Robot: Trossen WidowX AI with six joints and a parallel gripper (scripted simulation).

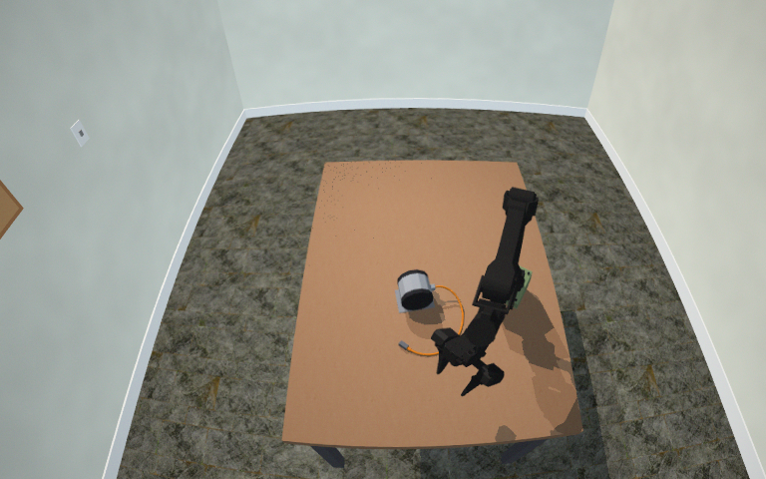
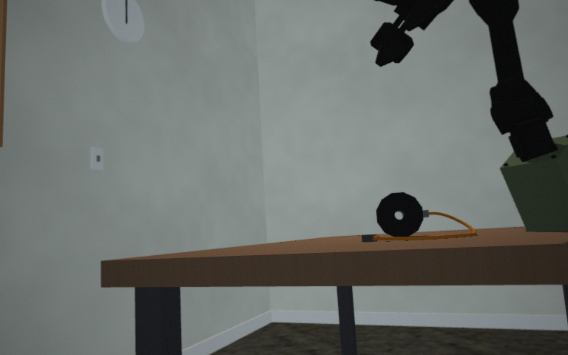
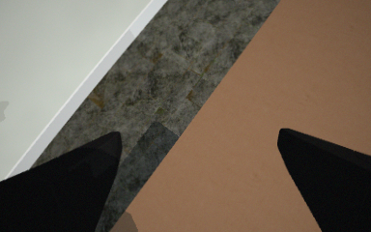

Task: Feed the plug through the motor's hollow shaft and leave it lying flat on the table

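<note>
The orange cable lies 30 cm below my hand, 20 cm to the right of it and 13 cm ahead of it. Round my hand: plug: 30 cm below, 21 cm to the right, 15 cm ahead; then grey stub: 41 cm to the right, 26 cm below, 8 cm ahead.
</note>
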